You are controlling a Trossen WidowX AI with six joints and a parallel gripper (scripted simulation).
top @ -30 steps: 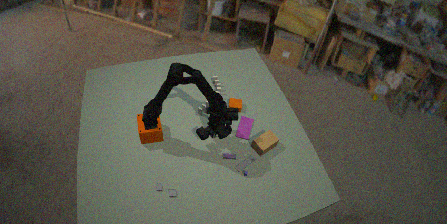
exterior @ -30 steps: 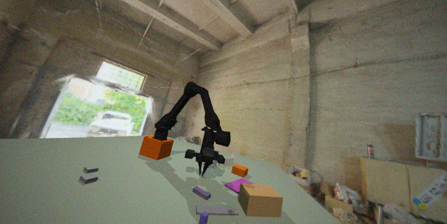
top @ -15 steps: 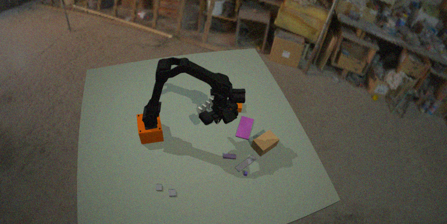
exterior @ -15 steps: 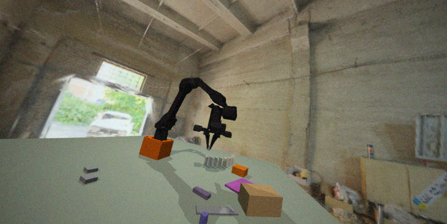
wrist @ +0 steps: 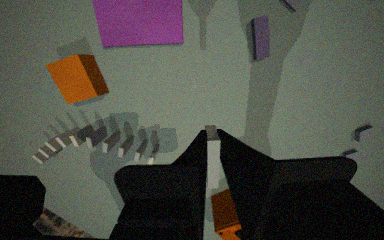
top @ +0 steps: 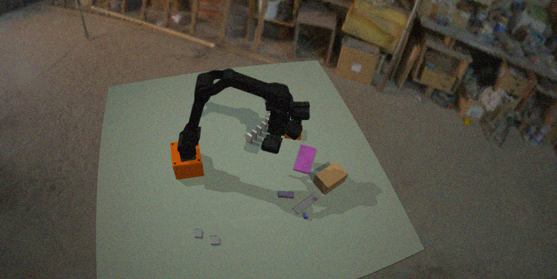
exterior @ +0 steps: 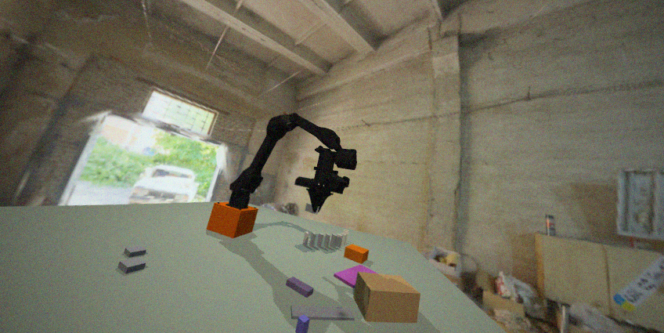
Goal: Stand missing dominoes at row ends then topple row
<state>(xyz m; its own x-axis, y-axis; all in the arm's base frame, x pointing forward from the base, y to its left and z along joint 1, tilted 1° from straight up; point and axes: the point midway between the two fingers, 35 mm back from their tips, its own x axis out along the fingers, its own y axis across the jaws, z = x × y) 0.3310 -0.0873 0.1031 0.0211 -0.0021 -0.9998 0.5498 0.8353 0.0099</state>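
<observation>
Now: gripper tip 17 cm short of the magenta slab, 1 cm to the right of it and 16 cm above it. Round my gripper tip: grey slab (9 cm ahead, 20 cm to the right, 16 cm below); then orange block (17 cm ahead, 17 cm to the left, 14 cm below); then tan box (22 cm ahead, 13 cm to the right, 13 cm below).
</observation>
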